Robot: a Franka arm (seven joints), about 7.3 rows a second.
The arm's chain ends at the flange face. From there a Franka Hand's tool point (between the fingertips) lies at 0.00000 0.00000 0.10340 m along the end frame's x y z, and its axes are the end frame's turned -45 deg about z.
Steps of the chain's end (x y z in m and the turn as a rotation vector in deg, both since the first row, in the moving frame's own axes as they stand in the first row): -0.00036 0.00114 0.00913 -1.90 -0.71 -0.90; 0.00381 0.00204 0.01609 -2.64 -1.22 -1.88; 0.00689 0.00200 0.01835 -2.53 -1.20 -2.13; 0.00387 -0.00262 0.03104 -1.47 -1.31 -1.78; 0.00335 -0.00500 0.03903 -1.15 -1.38 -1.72; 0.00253 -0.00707 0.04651 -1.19 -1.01 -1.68; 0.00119 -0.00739 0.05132 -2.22 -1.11 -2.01
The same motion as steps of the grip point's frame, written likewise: -0.00438 0.00210 0.00907 -0.84 -1.85 -0.90; -0.00364 0.00603 0.01596 -1.00 -2.73 -1.88; -0.00127 0.00807 0.01823 -0.94 -2.64 -2.13; 0.00105 0.00114 0.03098 -0.11 -1.97 -1.78; 0.00267 -0.00141 0.03898 0.16 -1.79 -1.72; 0.00398 -0.00294 0.04647 -0.13 -1.56 -1.68; 0.00184 -0.00289 0.05122 -0.78 -2.35 -2.01
